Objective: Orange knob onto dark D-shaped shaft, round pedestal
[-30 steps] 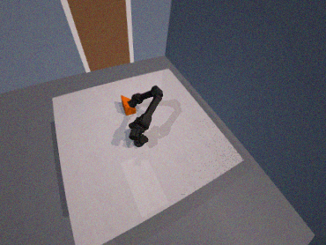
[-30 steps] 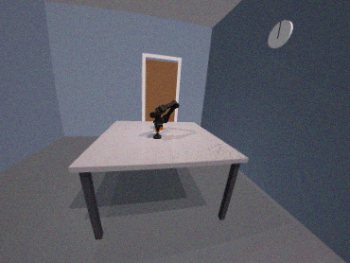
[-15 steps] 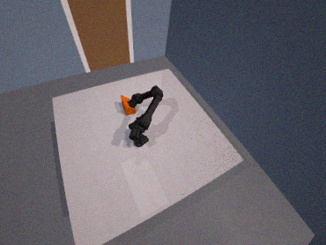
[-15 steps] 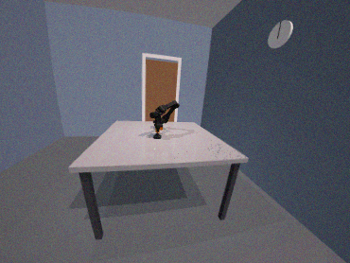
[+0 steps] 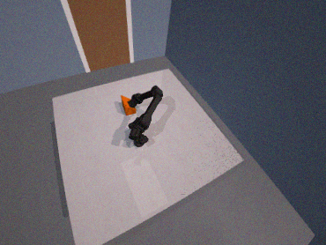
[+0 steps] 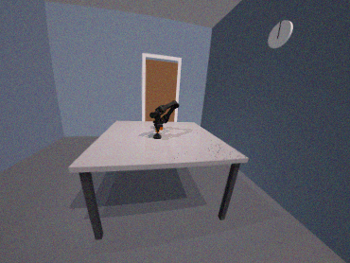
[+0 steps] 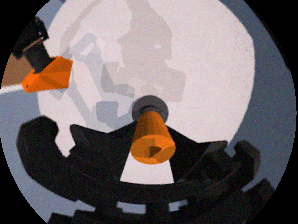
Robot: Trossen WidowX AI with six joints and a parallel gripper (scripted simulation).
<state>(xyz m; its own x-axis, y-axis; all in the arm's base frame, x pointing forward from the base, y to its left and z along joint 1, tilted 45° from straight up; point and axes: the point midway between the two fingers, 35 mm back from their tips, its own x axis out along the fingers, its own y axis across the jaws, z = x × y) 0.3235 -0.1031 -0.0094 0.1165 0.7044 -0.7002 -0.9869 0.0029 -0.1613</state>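
Now: gripper tip 20 mm below the orange knob. The rest, counted from my gripper tip: dark round pedestal: 40 mm below.
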